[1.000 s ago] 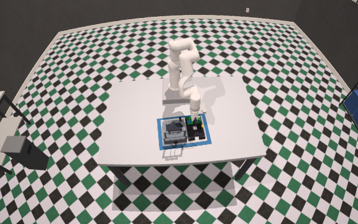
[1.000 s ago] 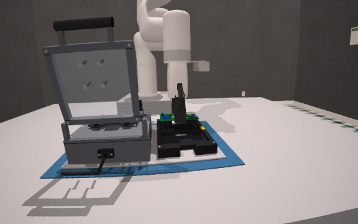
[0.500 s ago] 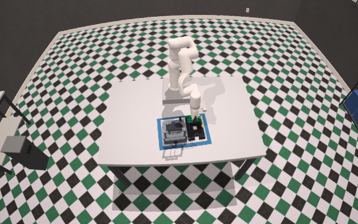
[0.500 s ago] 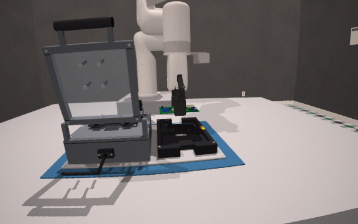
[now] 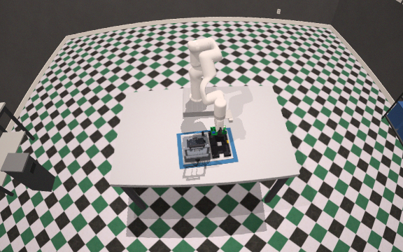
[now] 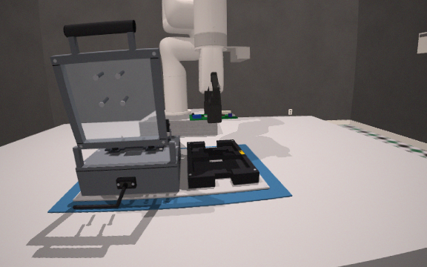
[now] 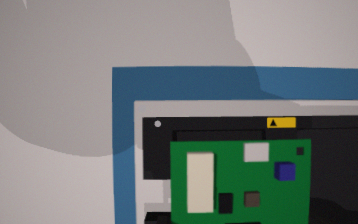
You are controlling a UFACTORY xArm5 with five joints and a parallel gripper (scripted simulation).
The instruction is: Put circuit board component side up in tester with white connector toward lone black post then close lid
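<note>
My gripper is now 1 cm short of the black block, 11 cm to the left of it and 2 cm above it. The rest, counted from my hand: green circuit board (right at my hand); then clear lid (20 cm ahead, 15 cm to the right, 7 cm above); then grey tester (11 cm ahead, 12 cm to the right).
</note>
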